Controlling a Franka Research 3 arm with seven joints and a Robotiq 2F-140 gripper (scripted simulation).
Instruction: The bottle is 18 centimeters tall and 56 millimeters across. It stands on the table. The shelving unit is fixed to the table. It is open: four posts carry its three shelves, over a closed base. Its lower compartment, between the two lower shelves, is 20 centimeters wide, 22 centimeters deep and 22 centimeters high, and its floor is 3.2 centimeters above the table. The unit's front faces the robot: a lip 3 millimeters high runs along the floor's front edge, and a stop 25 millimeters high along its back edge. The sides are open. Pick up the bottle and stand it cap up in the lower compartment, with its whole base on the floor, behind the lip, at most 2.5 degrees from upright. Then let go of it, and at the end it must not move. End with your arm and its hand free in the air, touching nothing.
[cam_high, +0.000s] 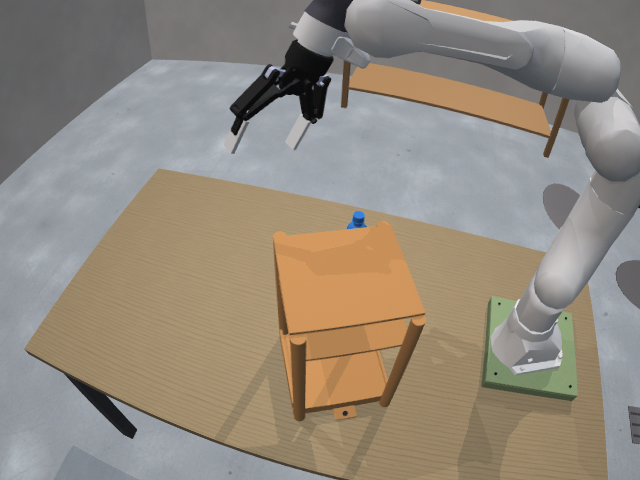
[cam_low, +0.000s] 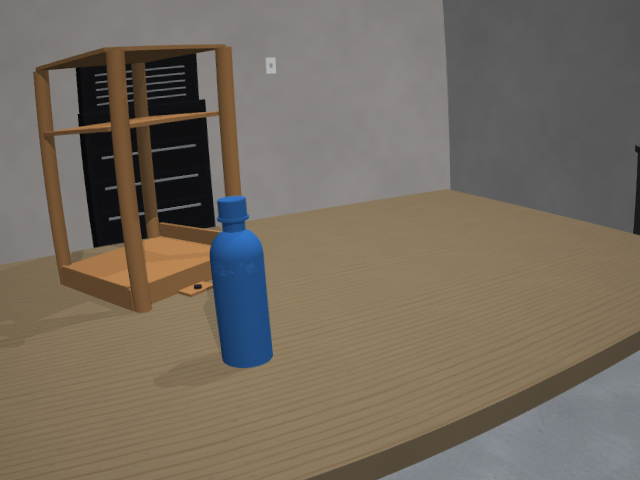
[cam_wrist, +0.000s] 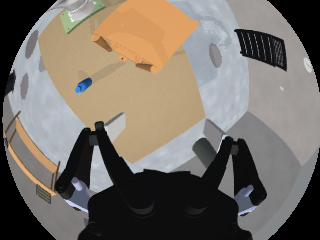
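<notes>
Now: hand 40 cm above the blue bottle, 22 cm to the left of it and 19 cm past it. From my hand the other things lie so: shelving unit: 34 cm below, 17 cm behind, 14 cm to the left.
</notes>
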